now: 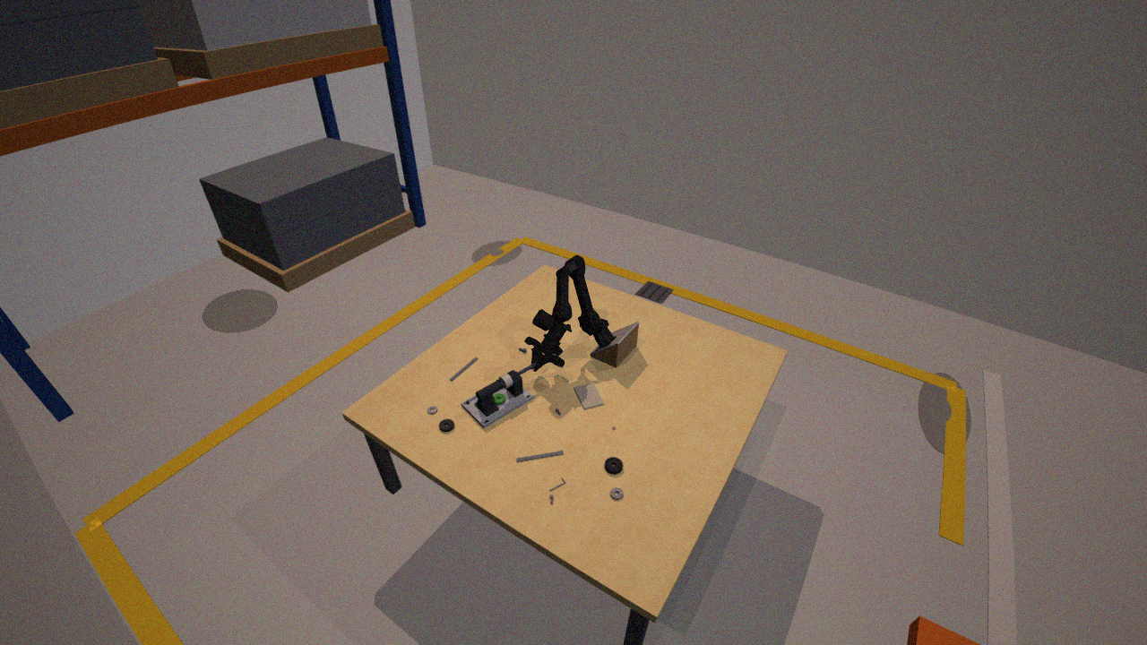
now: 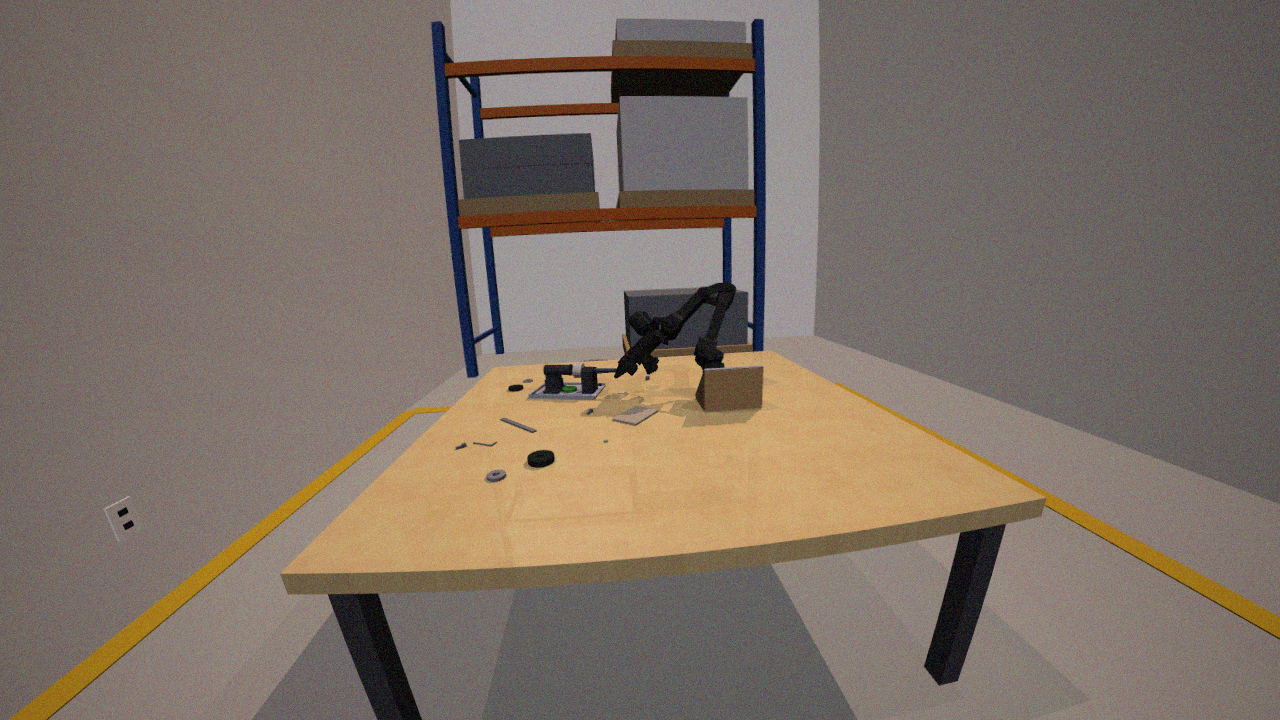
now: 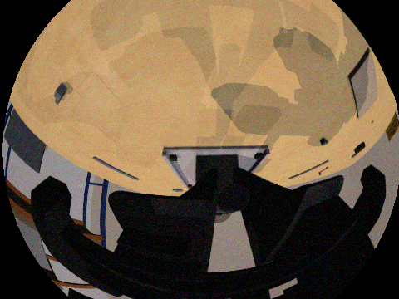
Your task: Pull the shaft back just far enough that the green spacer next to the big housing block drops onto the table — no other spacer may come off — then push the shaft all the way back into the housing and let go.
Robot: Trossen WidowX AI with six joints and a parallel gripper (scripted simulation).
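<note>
My gripper tip is now 50 mm short of the shaft, 10 mm to the left of it and 20 mm below it. Also, from my gripper tip: grey plate: 70 mm behind, 220 mm to the left, 50 mm below; black disc: 140 mm ahead, 480 mm to the left, 50 mm below; hex key: 300 mm ahead, 390 mm to the left, 50 mm below.
</note>
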